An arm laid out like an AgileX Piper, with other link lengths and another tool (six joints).
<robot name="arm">
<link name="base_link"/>
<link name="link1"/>
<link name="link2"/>
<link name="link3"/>
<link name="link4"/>
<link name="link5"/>
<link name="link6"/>
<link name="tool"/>
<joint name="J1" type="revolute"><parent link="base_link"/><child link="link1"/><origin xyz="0 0 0.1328"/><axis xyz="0 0 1"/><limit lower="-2.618" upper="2.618"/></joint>
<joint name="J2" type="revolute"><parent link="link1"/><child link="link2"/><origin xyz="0 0 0"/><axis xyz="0 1 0"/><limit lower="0" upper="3.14"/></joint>
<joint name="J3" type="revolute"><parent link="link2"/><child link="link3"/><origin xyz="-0.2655 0 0.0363"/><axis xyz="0 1 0"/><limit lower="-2.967" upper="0"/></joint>
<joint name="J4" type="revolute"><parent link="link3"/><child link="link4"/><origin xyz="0.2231 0 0.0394"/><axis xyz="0.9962 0 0.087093"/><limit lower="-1.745" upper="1.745"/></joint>
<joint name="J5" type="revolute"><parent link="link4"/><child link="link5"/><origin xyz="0 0 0"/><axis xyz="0 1 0"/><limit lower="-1.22" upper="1.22"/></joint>
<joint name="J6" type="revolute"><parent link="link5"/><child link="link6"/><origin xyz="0.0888 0 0.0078"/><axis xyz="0.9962 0 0.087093"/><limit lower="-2.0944" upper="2.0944"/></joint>
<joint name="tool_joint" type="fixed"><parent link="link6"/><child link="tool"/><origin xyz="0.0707 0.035 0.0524" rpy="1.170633 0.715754 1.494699"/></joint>
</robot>
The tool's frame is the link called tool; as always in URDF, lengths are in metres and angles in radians.
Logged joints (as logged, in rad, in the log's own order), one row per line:
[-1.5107 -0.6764 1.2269 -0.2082 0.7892 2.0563]
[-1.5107 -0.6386 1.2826 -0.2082 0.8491 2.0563]
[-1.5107 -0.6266 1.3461 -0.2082 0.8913 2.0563]
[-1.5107 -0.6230 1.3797 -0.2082 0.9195 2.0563]
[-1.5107 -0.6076 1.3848 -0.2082 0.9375 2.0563]
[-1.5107 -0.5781 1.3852 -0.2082 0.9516 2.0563]
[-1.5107 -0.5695 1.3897 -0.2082 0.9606 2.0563]
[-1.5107 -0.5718 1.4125 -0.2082 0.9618 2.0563]
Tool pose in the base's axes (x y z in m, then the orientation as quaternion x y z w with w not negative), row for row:
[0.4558 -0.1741 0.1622 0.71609 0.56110 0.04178 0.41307]
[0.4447 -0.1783 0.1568 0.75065 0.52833 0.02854 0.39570]
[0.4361 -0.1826 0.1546 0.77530 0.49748 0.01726 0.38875]
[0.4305 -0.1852 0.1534 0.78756 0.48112 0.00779 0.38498]
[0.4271 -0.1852 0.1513 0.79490 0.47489 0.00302 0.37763]
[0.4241 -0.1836 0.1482 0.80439 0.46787 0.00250 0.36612]
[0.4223 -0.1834 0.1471 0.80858 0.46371 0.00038 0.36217]
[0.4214 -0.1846 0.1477 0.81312 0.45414 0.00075 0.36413]
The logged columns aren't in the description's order. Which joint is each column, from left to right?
Columns, left to right: J3, J4, J6, J1, J5, J2.
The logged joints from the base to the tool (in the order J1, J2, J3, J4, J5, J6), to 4 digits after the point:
[-0.2082 2.0563 -1.5107 -0.6764 0.7892 1.2269]
[-0.2082 2.0563 -1.5107 -0.6386 0.8491 1.2826]
[-0.2082 2.0563 -1.5107 -0.6266 0.8913 1.3461]
[-0.2082 2.0563 -1.5107 -0.6230 0.9195 1.3797]
[-0.2082 2.0563 -1.5107 -0.6076 0.9375 1.3848]
[-0.2082 2.0563 -1.5107 -0.5781 0.9516 1.3852]
[-0.2082 2.0563 -1.5107 -0.5695 0.9606 1.3897]
[-0.2082 2.0563 -1.5107 -0.5718 0.9618 1.4125]

